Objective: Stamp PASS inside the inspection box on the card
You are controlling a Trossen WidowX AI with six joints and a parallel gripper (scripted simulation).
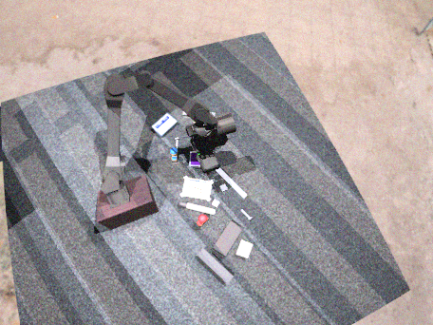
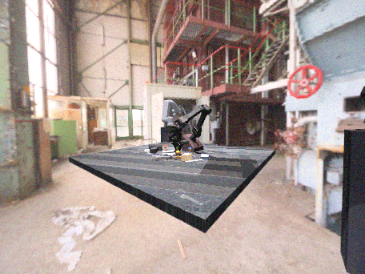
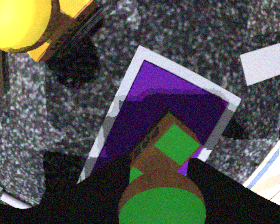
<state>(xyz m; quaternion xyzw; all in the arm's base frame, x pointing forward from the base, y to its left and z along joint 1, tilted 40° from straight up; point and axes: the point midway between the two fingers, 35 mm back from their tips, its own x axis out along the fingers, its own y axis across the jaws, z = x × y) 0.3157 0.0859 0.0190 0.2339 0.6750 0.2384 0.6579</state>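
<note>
The ink pad lies 3 cm below my gripper tip. Round my gripper tip: blue-topped stamp: 9 cm behind, 5 cm to the left, 2 cm below; then card: 6 cm behind, 10 cm to the right, 4 cm below; then green-knobbed stamp: right at my gripper tip.
</note>
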